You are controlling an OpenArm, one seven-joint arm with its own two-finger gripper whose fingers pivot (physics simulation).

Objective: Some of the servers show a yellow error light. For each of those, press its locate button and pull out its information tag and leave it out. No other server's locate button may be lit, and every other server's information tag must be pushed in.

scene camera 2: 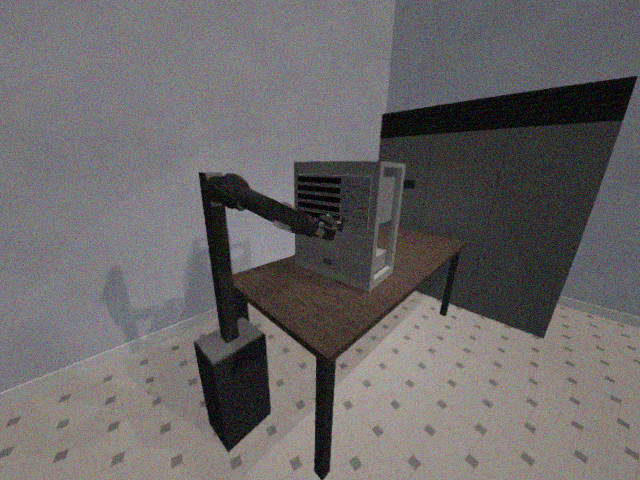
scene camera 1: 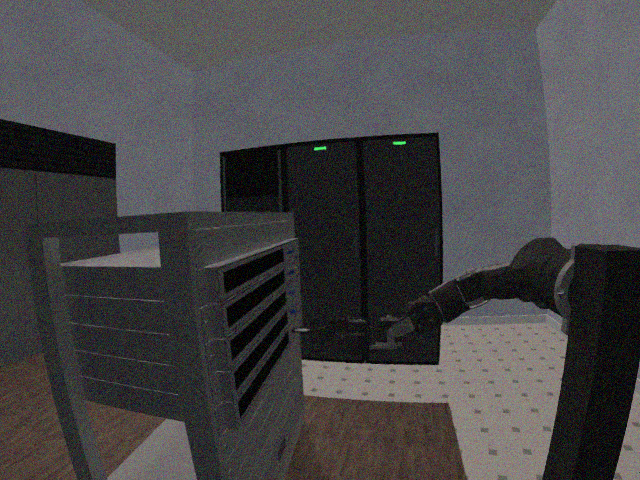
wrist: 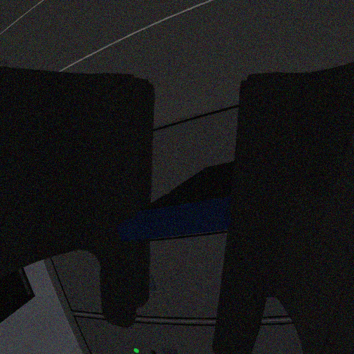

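Observation:
In scene camera 1, the stacked servers (scene camera 1: pixel 261 310) stand in a grey rack (scene camera 1: pixel 204 330) (scene camera 2: pixel 336 253), with small blue marks (scene camera 1: pixel 291 271) along their right edge. In the wrist view a dark blue information tag (wrist: pixel 187 218) stands out from a grey server face (wrist: pixel 192 270). My gripper (scene camera 1: pixel 316 329) (scene camera 2: pixel 341 223) (wrist: pixel 194 212) is shut on this tag at the rack's front, low in the server stack. The left finger lies beside the tag and the right finger covers its other end. A small green light (wrist: pixel 136 350) glows at the bottom of the wrist view. Yellow lights and locate-button states do not show clearly.
The rack stands on a brown wooden table (scene camera 1: pixel 377 439) (scene camera 2: pixel 305 299). My arm (scene camera 1: pixel 485 284) (scene camera 2: pixel 263 204) reaches in from its post (scene camera 1: pixel 594 361) (scene camera 2: pixel 219 268). Dark cabinets (scene camera 1: pixel 325 232) with green lights stand behind. A large grey cabinet (scene camera 2: pixel 496 206) stands beyond the table.

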